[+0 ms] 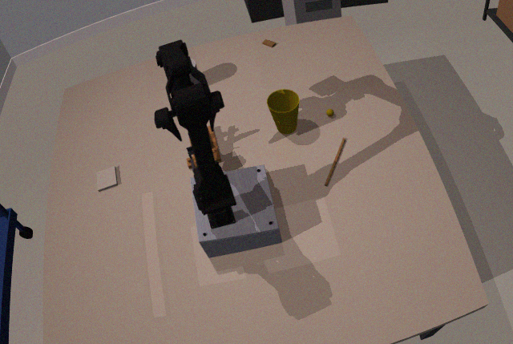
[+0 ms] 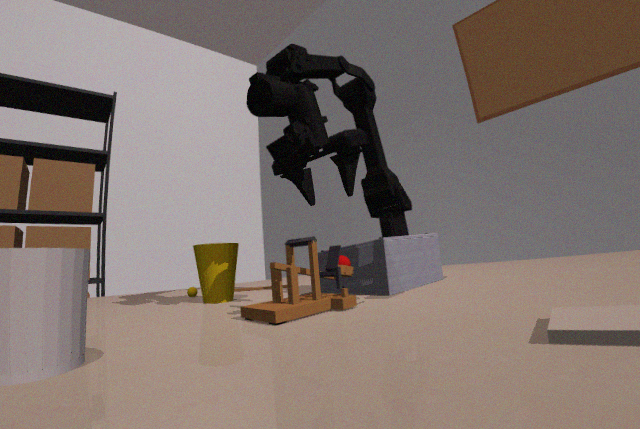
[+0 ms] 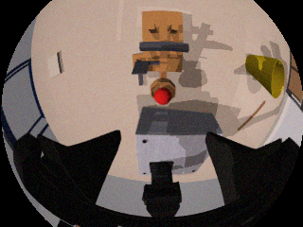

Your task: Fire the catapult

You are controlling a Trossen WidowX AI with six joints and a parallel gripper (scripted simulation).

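My gripper tip is 110 mm above the red ball and 10 mm past it. Round my gripper tip: yellow cup 260 mm to the right, 140 mm below, 80 mm ahead; then white tile 350 mm to the left, 170 mm below, 100 mm ahead; then wooden catapult 120 mm below, 60 mm ahead, 20 mm to the left.
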